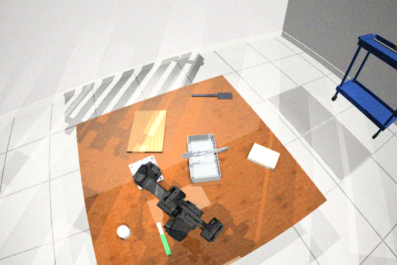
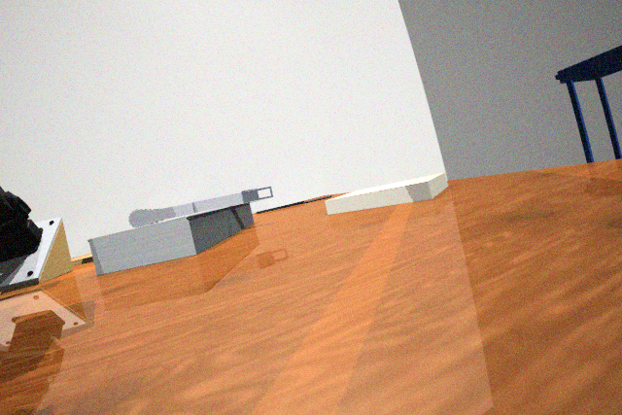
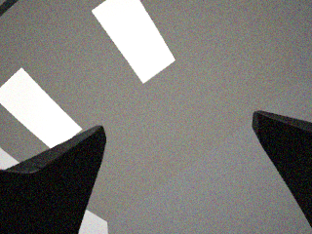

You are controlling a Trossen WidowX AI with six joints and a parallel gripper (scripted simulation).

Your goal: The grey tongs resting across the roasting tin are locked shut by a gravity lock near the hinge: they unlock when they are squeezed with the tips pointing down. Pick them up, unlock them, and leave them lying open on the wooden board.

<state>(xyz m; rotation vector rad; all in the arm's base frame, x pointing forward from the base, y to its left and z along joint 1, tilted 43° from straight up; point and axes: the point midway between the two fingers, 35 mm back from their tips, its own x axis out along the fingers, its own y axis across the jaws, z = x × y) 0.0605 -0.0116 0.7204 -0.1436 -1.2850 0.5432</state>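
Right now my gripper tip is 60 cm above the roasting tin, 43 cm to the right of it and 29 cm short of it. The rest, counted from my gripper tip: wooden board: 83 cm to the left, 62 cm below, 10 cm ahead; then dark spatula: 86 cm to the left, 68 cm ahead, 63 cm below; then white block: 62 cm below, 61 cm ahead, 23 cm to the left.
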